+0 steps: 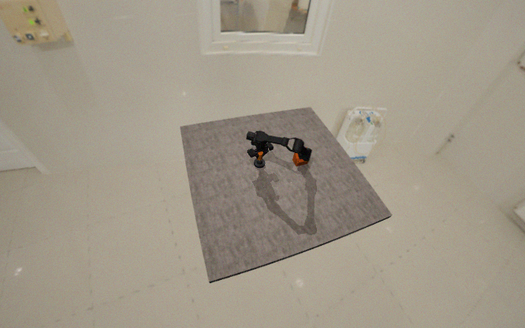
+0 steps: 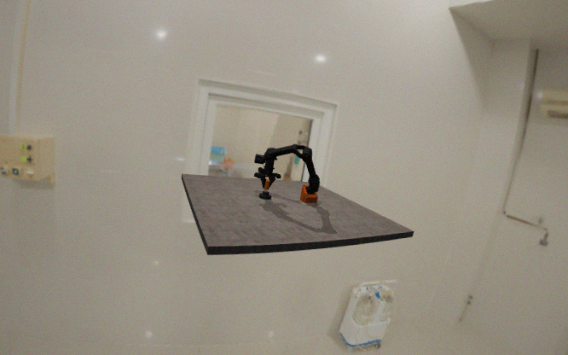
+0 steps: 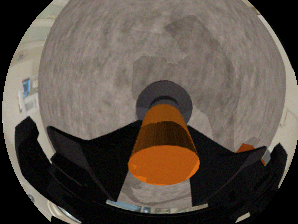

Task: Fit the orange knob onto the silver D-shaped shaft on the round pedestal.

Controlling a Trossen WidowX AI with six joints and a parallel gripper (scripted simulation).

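Right now the orange knob is 3 cm above my gripper tip. The rest, counted from my gripper tip: round pedestal (4 cm below).
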